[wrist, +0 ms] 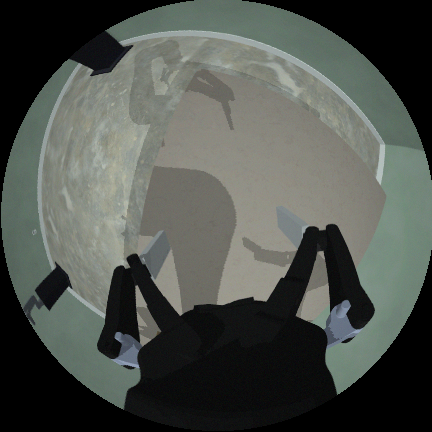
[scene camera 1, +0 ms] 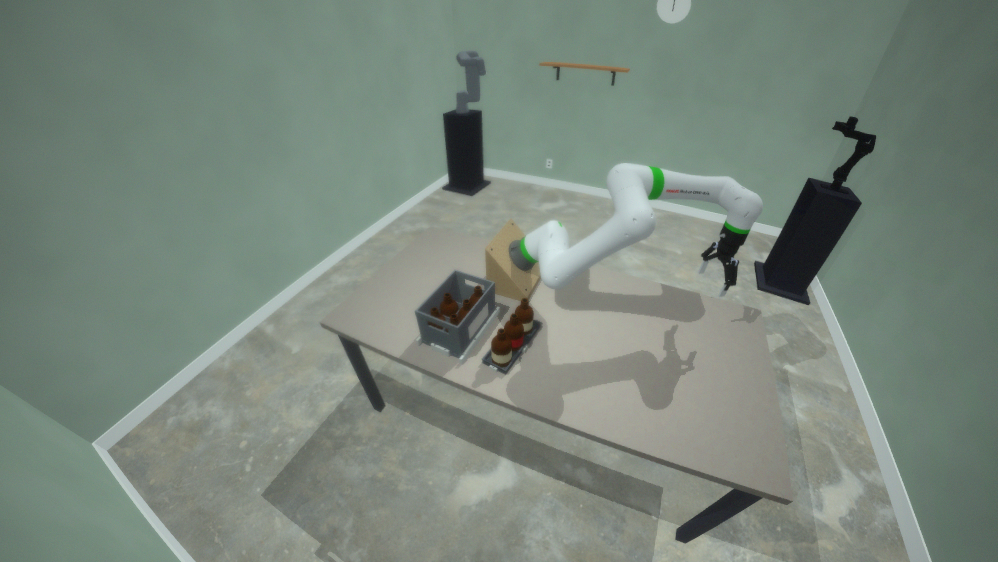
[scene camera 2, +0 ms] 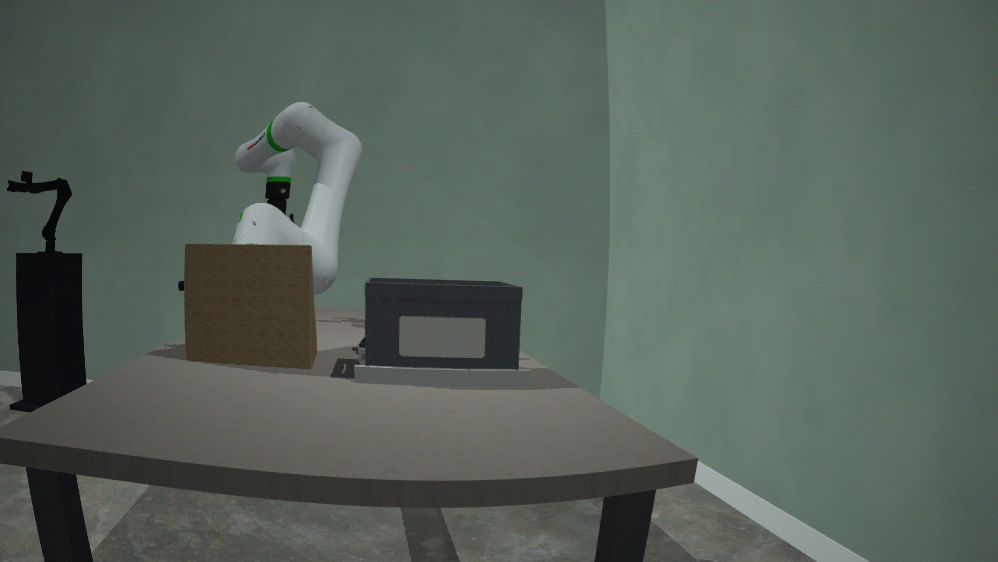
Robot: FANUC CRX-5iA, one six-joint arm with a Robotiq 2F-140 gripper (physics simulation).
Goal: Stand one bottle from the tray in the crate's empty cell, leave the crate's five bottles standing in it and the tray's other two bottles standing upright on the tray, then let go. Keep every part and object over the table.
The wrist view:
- my gripper: 220,228
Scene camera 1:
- my gripper: 710,284
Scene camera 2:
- light-grey strip: 363,374
